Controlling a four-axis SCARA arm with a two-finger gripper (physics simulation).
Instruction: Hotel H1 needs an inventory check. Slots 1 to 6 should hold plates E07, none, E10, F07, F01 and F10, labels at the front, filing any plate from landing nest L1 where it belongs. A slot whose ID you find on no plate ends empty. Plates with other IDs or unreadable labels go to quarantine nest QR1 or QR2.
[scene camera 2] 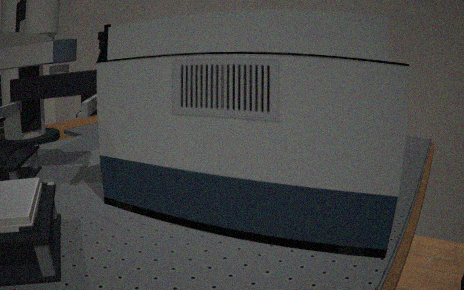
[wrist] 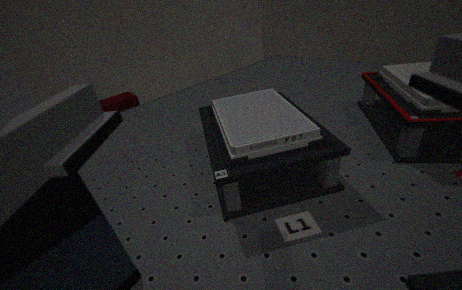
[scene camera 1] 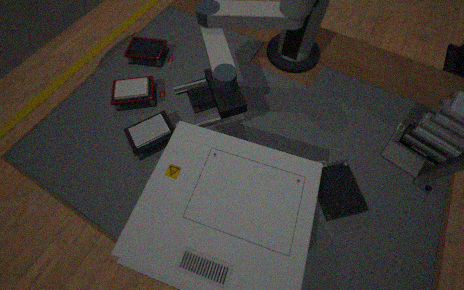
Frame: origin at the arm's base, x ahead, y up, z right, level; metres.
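Where they show: gripper, fingertip midpoint: (scene camera 2: 32, 114) (wrist: 257, 82) (scene camera 1: 179, 109); arm's base at its link origin: (scene camera 2: 26, 141) (scene camera 1: 292, 53).
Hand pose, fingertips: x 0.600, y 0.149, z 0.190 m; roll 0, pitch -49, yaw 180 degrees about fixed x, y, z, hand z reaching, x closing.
Observation:
Things, the pixels of their centre, and the offset from my fingertips. "*": a spot on its surface instead.
- dark landing nest L1 at the middle of its body: (scene camera 2: 10, 226) (wrist: 258, 139) (scene camera 1: 152, 134) dx +0.092, dy -0.109, dz +0.088 m
- red-rimmed nest QR1 at the middle of its body: (wrist: 431, 106) (scene camera 1: 134, 93) dx -0.023, dy -0.109, dz +0.274 m
- red-rimmed nest QR2 at the middle of its body: (scene camera 1: 147, 51) dx -0.235, dy -0.109, dz +0.383 m
- large white instrument at the middle of its body: (scene camera 2: 278, 106) (scene camera 1: 227, 212) dx +0.206, dy -0.014, dz -0.306 m
- dark pad at a spot on its surface: (scene camera 1: 345, 191) * dx -0.047, dy -0.087, dz -0.593 m
- dark nest at the middle of its body: (scene camera 2: 4, 166) (scene camera 1: 208, 91) dx -0.177, dy -0.107, dz +0.011 m
A white plate (scene camera 1: 149, 131) (wrist: 265, 117) lies on the dark landing nest L1 (scene camera 1: 145, 149) (wrist: 285, 166); its front reads F07 in the wrist view. Another white plate (scene camera 1: 131, 88) (wrist: 404, 82) lies on the red-rimmed nest QR1 (scene camera 1: 113, 103) (wrist: 388, 97), partly behind a finger in the wrist view; its label is not readable. The red-rimmed nest QR2 (scene camera 1: 146, 49) holds no plate. My gripper (scene camera 1: 186, 107) (wrist: 257, 82) is open and empty, to the right of the nests in scene camera 1. A tiered rack (scene camera 1: 440, 131), apparently hotel H1, is cut off at the right edge; its slot labels are unreadable.
A large white instrument (scene camera 1: 245, 200) (scene camera 2: 250, 145) stands beside L1. A dark pad (scene camera 1: 345, 191) lies at its right side. A dark nest (scene camera 1: 201, 98) lies under the gripper. The arm's round base (scene camera 1: 293, 62) stands at the back.

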